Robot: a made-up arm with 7 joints.
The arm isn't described. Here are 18 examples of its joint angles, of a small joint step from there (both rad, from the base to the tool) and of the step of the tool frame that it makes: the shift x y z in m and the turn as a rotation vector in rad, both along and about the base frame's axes.
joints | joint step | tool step
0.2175 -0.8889 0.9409 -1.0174 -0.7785 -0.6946 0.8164 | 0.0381 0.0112 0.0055 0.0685 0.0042 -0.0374 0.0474 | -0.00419 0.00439 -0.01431 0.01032 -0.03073 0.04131
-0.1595 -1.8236 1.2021 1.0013 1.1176 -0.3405 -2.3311 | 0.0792 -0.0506 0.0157 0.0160 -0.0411 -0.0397 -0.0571 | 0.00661 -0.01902 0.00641 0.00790 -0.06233 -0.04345
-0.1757 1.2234 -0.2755 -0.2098 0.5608 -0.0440 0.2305 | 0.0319 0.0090 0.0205 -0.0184 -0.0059 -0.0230 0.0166 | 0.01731 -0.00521 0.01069 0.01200 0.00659 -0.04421
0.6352 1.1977 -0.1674 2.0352 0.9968 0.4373 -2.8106 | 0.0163 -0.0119 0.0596 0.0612 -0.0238 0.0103 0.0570 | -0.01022 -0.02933 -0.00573 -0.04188 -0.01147 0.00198
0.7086 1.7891 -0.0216 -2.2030 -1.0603 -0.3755 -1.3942 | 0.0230 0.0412 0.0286 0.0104 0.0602 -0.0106 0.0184 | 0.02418 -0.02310 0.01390 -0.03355 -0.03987 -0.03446
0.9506 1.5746 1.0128 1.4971 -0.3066 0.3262 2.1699 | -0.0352 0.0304 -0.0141 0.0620 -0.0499 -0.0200 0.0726 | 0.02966 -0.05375 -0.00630 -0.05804 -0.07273 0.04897
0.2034 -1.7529 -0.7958 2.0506 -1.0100 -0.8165 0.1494 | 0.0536 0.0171 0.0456 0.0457 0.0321 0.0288 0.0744 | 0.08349 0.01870 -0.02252 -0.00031 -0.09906 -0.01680
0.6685 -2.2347 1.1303 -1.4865 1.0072 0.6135 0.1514 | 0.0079 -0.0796 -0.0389 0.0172 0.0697 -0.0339 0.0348 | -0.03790 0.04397 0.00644 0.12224 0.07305 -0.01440
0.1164 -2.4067 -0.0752 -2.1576 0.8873 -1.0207 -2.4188 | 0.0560 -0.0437 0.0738 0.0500 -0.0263 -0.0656 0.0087 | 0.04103 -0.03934 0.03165 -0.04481 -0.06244 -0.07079
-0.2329 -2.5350 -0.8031 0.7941 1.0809 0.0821 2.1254 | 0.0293 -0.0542 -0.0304 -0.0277 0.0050 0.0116 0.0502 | -0.03950 0.02391 -0.00066 0.01165 -0.01989 -0.08991
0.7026 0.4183 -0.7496 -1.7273 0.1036 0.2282 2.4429 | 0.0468 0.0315 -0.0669 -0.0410 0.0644 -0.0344 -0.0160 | -0.07399 -0.01532 0.04761 -0.03264 -0.16517 -0.07442
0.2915 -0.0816 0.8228 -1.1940 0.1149 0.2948 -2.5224 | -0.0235 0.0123 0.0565 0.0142 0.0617 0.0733 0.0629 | -0.00348 0.00677 0.03248 0.03473 0.00938 0.02201
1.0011 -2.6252 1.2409 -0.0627 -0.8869 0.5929 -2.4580 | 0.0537 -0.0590 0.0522 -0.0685 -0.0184 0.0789 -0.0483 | -0.11798 -0.07685 0.00870 0.09388 -0.11089 -0.15305
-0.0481 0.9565 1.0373 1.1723 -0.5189 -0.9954 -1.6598 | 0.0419 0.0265 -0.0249 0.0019 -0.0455 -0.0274 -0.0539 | 0.03339 -0.04235 -0.05316 -0.00127 -0.11321 0.07180
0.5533 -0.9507 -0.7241 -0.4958 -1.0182 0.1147 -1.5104 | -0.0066 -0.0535 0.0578 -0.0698 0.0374 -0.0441 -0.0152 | 0.05607 0.02327 0.01495 0.04459 -0.04422 -0.13787
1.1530 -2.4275 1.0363 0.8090 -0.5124 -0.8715 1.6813 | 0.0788 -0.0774 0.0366 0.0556 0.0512 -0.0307 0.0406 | -0.02755 -0.04245 0.01011 0.13163 -0.10509 -0.04796
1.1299 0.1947 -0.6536 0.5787 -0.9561 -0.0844 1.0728 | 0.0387 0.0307 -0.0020 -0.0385 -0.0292 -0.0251 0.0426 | 0.00708 -0.03179 0.04786 0.01889 -0.08347 -0.06127
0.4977 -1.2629 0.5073 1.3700 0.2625 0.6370 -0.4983 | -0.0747 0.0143 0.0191 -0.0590 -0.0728 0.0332 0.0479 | -0.00260 0.01415 -0.00633 0.00595 0.16476 0.03158
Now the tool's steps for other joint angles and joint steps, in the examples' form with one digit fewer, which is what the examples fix.
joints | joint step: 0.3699 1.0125 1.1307 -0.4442 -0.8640 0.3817 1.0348 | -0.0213 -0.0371 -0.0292 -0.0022 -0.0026 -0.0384 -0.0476
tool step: 0.0246 0.0101 -0.0082 0.0091 -0.0289 -0.0479
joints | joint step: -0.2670 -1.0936 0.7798 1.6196 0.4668 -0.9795 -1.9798 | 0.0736 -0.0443 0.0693 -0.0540 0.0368 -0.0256 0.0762
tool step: 0.0286 -0.0456 0.0799 0.1708 -0.0908 -0.1322
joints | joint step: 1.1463 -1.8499 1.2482 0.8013 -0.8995 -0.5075 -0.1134 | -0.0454 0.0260 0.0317 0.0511 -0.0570 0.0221 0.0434
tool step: 0.0162 0.0385 0.0171 -0.1025 0.0273 0.0094
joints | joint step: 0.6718 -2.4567 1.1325 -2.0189 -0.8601 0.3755 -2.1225 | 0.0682 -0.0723 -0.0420 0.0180 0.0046 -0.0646 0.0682
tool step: -0.0309 -0.0089 -0.0289 0.0542 -0.1458 -0.0422
